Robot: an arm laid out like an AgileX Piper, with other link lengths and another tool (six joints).
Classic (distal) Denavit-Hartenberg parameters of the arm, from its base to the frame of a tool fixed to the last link. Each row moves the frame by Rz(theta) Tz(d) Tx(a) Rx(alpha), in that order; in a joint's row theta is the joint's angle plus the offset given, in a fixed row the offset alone. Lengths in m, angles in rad.
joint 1: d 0.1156  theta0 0  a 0  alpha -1.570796
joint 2: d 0  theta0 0.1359  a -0.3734  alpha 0
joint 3: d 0  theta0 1.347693  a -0.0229  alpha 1.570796
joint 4: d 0.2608  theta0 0  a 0  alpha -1.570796
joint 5: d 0  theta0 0  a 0  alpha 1.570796
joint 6: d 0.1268  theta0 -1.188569  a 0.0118  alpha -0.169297
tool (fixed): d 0.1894  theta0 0  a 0  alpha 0
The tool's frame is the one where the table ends.
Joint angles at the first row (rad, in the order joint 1, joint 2, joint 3, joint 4, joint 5, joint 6):
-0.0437 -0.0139 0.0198 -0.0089 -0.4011 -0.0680
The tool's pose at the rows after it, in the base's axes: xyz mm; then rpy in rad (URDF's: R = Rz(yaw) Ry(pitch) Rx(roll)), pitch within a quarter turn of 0, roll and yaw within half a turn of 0:
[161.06, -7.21, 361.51, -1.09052, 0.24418, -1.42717]
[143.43, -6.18, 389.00, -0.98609, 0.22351, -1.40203]
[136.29, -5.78, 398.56, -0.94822, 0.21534, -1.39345]
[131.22, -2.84, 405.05, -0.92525, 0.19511, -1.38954]
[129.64, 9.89, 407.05, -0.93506, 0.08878, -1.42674]
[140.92, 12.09, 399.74, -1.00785, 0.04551, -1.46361]
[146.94, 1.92, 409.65, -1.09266, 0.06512, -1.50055]
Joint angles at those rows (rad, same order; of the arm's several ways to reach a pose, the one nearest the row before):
-0.0437 -0.0139 0.0198 -0.0089 -0.5460 -0.0680
-0.0437 -0.0139 0.0199 -0.0089 -0.6497 -0.0680
-0.0437 -0.0140 0.0198 -0.0089 -0.6875 -0.0680
-0.0437 -0.0139 0.0198 -0.0237 -0.7139 -0.0680
-0.0437 -0.0139 0.0199 -0.1006 -0.7245 -0.1102
-0.0437 -0.0139 -0.0174 -0.1410 -0.6205 -0.1325
-0.0437 -0.0139 -0.1464 -0.1323 -0.4024 -0.1398

